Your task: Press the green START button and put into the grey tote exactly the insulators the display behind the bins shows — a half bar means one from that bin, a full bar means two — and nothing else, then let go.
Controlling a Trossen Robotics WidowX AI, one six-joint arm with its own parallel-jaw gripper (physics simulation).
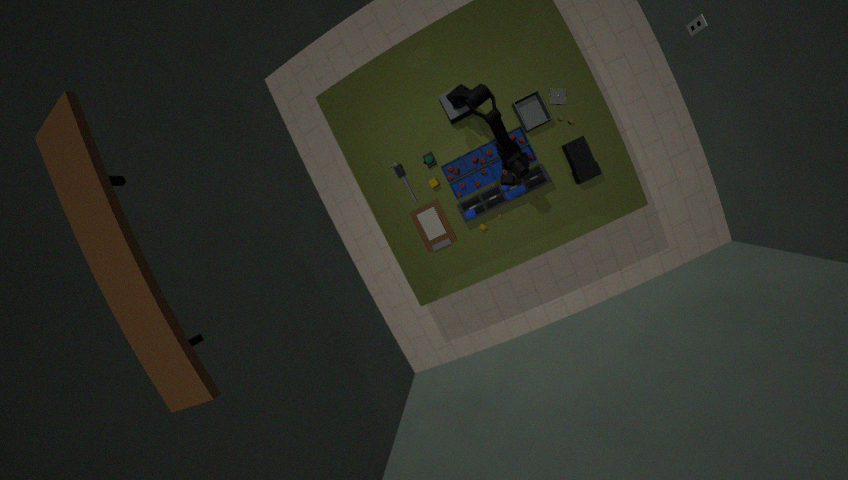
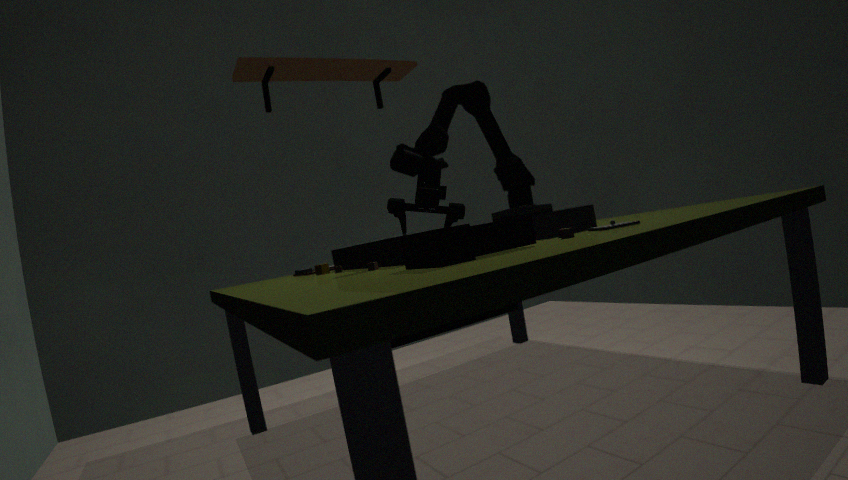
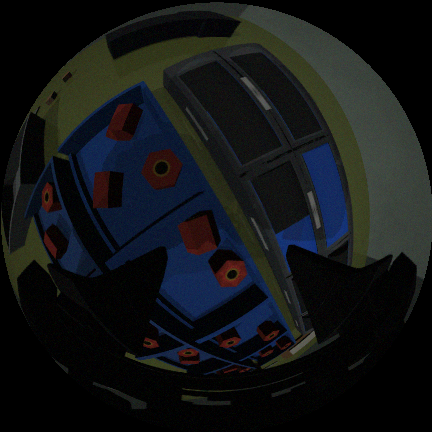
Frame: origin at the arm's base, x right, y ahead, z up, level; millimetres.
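Where they show: gripper, fingertip midpoint: [image 1: 508,171] [image 3: 229,253]; arm's base, link origin: [image 1: 458,101] [image 2: 522,207].
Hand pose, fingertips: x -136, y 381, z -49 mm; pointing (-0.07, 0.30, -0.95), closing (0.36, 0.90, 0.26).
Observation:
Each offset is from my fingertips to the centre of the thing. "*": to the spot under its first point.
My gripper [image 1: 515,172] [image 2: 426,229] [image 3: 229,253] is open and empty, above the front row of the blue bins [image 1: 467,185] [image 3: 192,295]. Between and beyond the fingertips, red hexagonal insulators @(dx -18, dy -11, dz -17 mm) [image 3: 199,233] @(dx +20, dy -3, dz -16 mm) [image 3: 230,272] lie in one compartment; three more @(dx -121, dy -36, dz -17 mm) [image 3: 124,121] @(dx -67, dy -19, dz -16 mm) [image 3: 161,168] @(dx -74, dy -63, dz -17 mm) [image 3: 107,189] lie in the neighbouring one. The display @(* dx -71, dy +22, dz -14 mm) [image 3: 215,145] stands behind the bins. It shows one full blue bar @(dx -3, dy +106, dz +7 mm) [image 3: 327,185], a half bar @(dx +5, dy +62, dz -10 mm) [image 3: 295,237] beside it, and another short bar @(dx +210, dy +143, dz +7 mm) [image 1: 470,212] at the far end. The grey tote @(dx -184, dy -243, dz -7 mm) [image 1: 532,113] looks empty. The green START button @(dx +353, dy -171, dz -14 mm) [image 1: 429,159] is beyond the bins' other end.
A black box @(dx -349, dy +43, dz -6 mm) [image 1: 581,160] [image 3: 172,30] stands past the display's end. Near the button are a yellow block @(dx +364, dy -53, dz -15 mm) [image 1: 433,183], a long-handled tool @(* dx +495, dy -71, dz -31 mm) [image 1: 409,187] and a brown board with a white sheet @(dx +437, dy +156, dz -25 mm) [image 1: 431,223]. A grey plate @(dx -336, dy -282, dz -24 mm) [image 1: 558,96] and small brown pieces @(dx -358, dy -149, dz -26 mm) [image 1: 571,121] lie by the tote.

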